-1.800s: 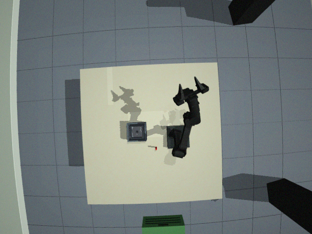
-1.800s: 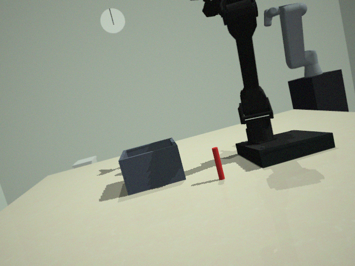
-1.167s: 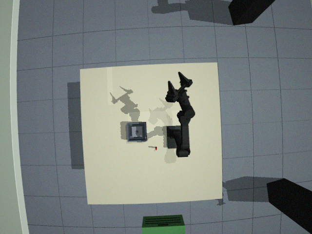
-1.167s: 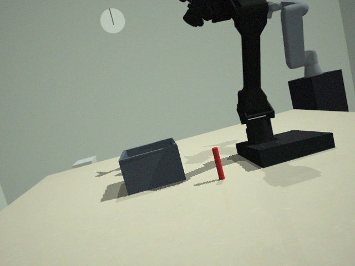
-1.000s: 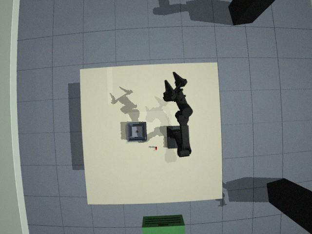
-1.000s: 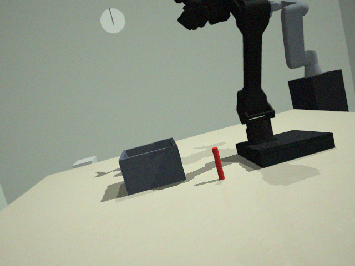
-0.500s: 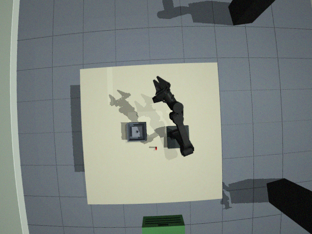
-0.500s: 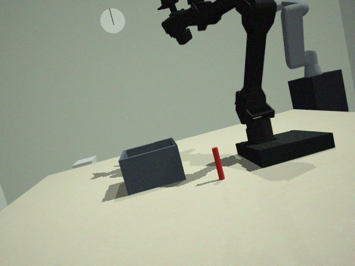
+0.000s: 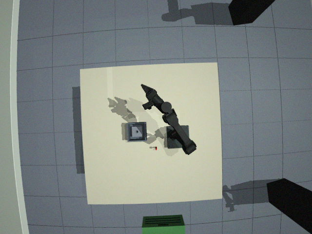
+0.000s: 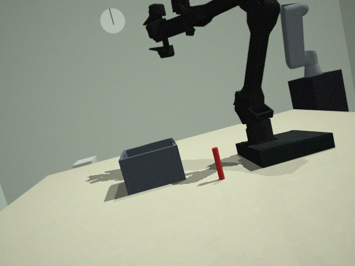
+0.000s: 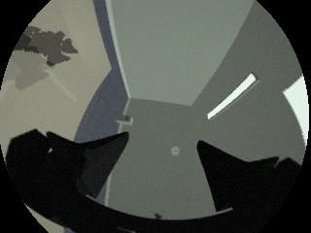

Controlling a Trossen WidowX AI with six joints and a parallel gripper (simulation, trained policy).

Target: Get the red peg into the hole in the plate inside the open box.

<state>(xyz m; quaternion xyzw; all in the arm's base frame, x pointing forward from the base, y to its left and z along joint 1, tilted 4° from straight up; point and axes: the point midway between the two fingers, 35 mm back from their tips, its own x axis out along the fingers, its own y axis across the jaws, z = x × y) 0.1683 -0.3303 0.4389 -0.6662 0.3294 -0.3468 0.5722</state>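
Now: gripper tip 47 cm to the right of the red peg, 43 cm above it and 1 cm short of it. From my gripper tip the other things lie so: box: 44 cm below, 29 cm to the left, 15 cm ahead; plate: 42 cm below, 29 cm to the left, 15 cm ahead.
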